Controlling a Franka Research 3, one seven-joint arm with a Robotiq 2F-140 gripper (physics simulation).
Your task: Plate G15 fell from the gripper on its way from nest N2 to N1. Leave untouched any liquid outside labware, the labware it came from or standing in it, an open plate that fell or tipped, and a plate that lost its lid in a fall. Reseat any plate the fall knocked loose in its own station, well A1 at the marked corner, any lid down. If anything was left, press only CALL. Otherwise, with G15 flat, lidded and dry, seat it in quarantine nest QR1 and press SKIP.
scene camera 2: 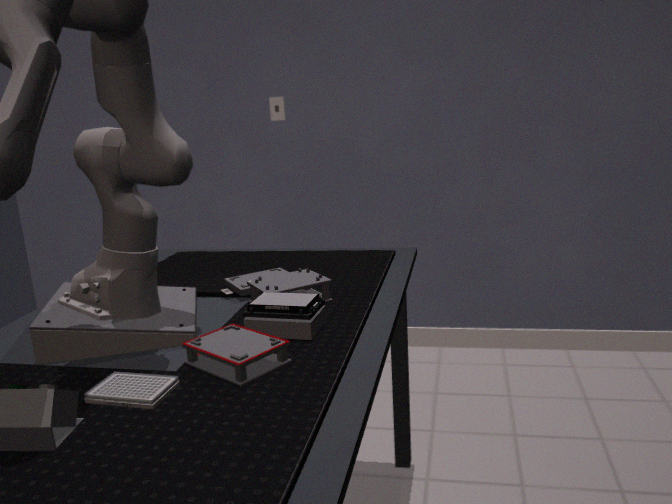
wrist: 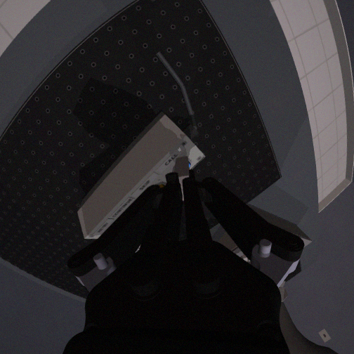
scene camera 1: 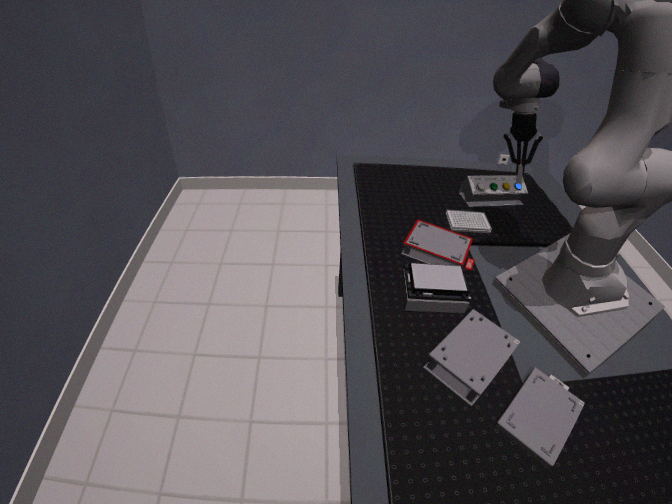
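Note:
My gripper (scene camera 1: 519,181) (wrist: 183,165) is shut and empty, its tips at the blue CALL button (scene camera 1: 518,186) (wrist: 189,164), which looks bright blue. In the wrist view the fingertips hide most of the button; contact is hard to tell. The button box (scene camera 1: 492,194) (scene camera 2: 27,417) (wrist: 120,172) also carries the yellow SKIP button (scene camera 1: 506,186). A white well plate (scene camera 1: 468,220) (scene camera 2: 132,387) lies flat on the mat; its label and lid cannot be made out. The red-edged nest (scene camera 1: 438,242) (scene camera 2: 236,342) beside it holds no plate. No liquid can be made out.
A black station (scene camera 1: 410,291) (scene camera 2: 282,313) on a grey block bears a white flat-topped piece (scene camera 1: 438,277) (scene camera 2: 286,299). Beyond it stand a grey pegged platform (scene camera 1: 474,352) (scene camera 2: 293,281) and a grey bracketed nest (scene camera 1: 542,416) (scene camera 2: 252,279), both without plates. The arm's base plate (scene camera 1: 575,347) (scene camera 2: 170,309) stands alongside.

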